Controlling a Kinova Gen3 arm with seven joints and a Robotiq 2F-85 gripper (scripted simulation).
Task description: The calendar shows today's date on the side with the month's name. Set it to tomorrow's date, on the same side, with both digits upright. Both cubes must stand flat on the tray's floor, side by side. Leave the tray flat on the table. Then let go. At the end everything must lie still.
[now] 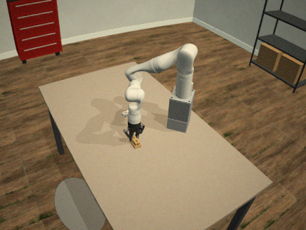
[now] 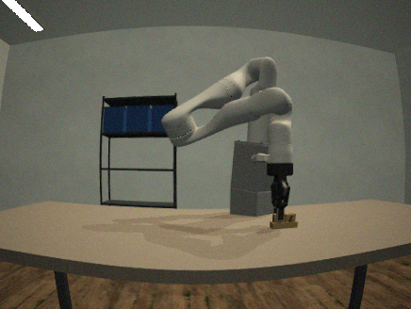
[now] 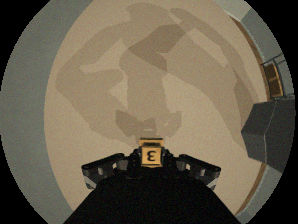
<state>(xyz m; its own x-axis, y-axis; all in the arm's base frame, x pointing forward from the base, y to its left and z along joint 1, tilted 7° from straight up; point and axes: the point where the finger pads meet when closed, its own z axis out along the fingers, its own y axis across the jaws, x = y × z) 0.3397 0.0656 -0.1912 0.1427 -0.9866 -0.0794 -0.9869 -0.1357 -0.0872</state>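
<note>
Now: the wooden calendar tray 2 cm to the left of my hand and 3 cm below it.
</note>
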